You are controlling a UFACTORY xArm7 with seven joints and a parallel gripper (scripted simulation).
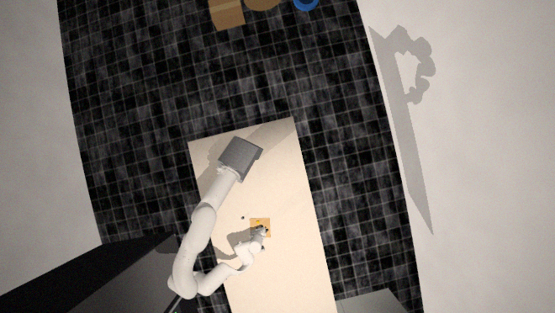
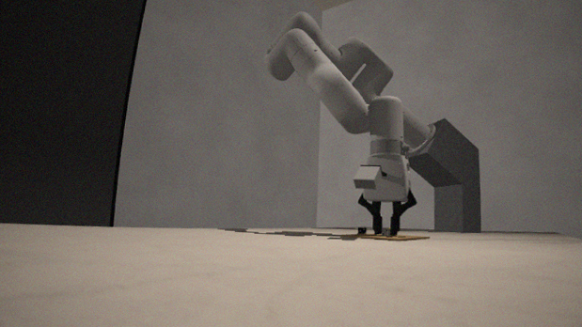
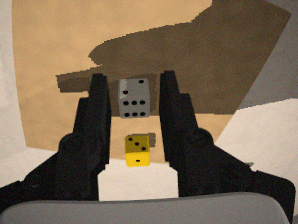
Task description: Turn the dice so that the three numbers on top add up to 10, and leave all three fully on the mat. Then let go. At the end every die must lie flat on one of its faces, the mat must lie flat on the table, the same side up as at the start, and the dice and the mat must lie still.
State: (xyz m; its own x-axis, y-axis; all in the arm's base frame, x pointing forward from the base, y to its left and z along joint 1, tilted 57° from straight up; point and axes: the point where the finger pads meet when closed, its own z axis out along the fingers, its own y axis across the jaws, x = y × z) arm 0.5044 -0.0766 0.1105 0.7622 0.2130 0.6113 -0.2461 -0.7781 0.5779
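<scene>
Now: hand 20 mm above the pale die. Also, from my hand: tan mat (30 mm below); then yellow die (50 mm behind, 10 mm to the left, 20 mm below); then black die (130 mm behind, 60 mm to the right, 20 mm below).
</scene>
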